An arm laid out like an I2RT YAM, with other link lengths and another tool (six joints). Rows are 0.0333 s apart.
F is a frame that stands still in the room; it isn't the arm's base.
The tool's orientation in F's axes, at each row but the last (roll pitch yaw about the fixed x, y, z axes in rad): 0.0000 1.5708 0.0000; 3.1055 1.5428 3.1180; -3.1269 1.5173 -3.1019; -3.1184 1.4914 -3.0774; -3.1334 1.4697 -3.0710; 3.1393 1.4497 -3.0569; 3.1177 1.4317 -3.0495; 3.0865 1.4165 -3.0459
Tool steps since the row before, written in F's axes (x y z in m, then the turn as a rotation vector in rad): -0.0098 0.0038 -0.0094 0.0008 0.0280 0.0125; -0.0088 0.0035 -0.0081 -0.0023 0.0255 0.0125; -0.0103 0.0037 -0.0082 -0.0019 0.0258 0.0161; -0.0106 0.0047 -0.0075 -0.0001 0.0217 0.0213; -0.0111 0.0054 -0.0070 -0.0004 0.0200 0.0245; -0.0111 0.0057 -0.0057 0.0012 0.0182 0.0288; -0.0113 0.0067 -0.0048 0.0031 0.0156 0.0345; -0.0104 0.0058 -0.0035 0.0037 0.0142 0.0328
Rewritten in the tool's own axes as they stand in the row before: 0.0094 0.0038 -0.0098 -0.0125 0.0280 0.0008; 0.0083 0.0036 -0.0085 -0.0124 0.0255 -0.0023; 0.0087 0.0040 -0.0098 -0.0160 0.0258 -0.0021; 0.0083 0.0051 -0.0098 -0.0213 0.0216 -0.0009; 0.0080 0.0061 -0.0100 -0.0245 0.0200 -0.0016; 0.0069 0.0066 -0.0098 -0.0289 0.0180 -0.0007; 0.0062 0.0079 -0.0097 -0.0348 0.0153 0.0001; 0.0050 0.0073 -0.0088 -0.0332 0.0138 0.0007
